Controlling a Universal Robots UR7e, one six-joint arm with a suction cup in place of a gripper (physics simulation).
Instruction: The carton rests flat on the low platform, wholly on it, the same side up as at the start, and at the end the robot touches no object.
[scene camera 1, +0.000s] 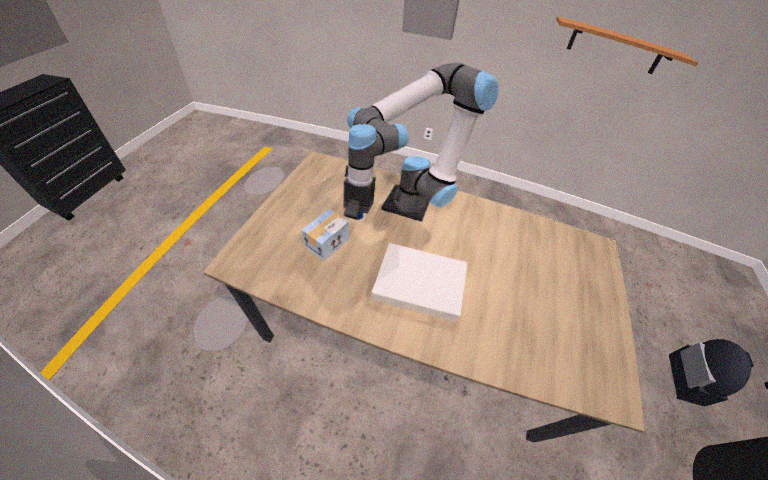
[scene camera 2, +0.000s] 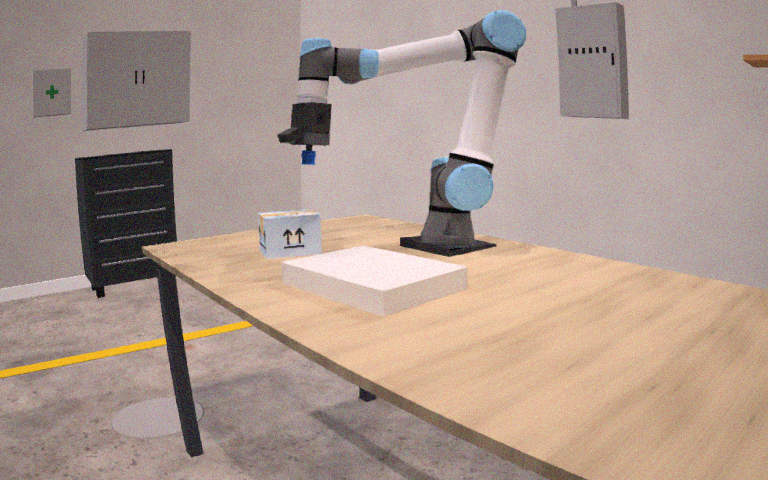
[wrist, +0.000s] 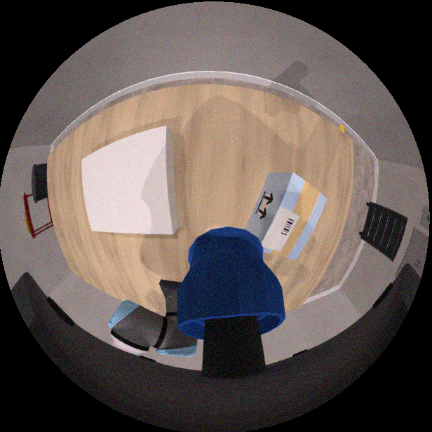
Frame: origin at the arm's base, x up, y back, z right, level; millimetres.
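Seen in the pictures: end effector, tool point: (scene camera 1: 358, 216) (scene camera 2: 308, 164); arm's base, origin of the base link: (scene camera 1: 409, 202) (scene camera 2: 447, 241).
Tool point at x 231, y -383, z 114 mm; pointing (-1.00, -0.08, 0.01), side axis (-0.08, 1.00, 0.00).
Offsets run from my tool point to a thing's top centre. Level surfaces: height alone.
The carton {dy +36, dx -140, dz +151 mm} (scene camera 1: 325, 235) (scene camera 2: 290, 233) (wrist: 290, 215), light blue with an orange tape band, a white barcode label on top and arrows on its side pointing up, stands upright on the wooden table. It is apart from the low white platform {dy -32, dx -200, dz -262 mm} (scene camera 1: 420, 279) (scene camera 2: 373, 268) (wrist: 131, 187), whose top bears nothing. My gripper, a blue suction cup (scene camera 1: 360, 215) (scene camera 2: 308, 157) (wrist: 226, 240), is open and holds nothing. It hangs well above the table, higher than the carton's top and a little to the side of it toward the arm's base. In the wrist view the cup overlaps the carton's near corner.
The arm's base (scene camera 1: 406, 202) (scene camera 2: 448, 245) stands on the table {dx -248 mm} (scene camera 1: 538, 305) (scene camera 2: 566, 339) (wrist: 225, 150), behind the platform. The table's left edge runs beyond the carton. A black drawer cabinet (scene camera 1: 59, 141) (scene camera 2: 129, 215) (wrist: 384, 230) stands on the floor beyond that edge.
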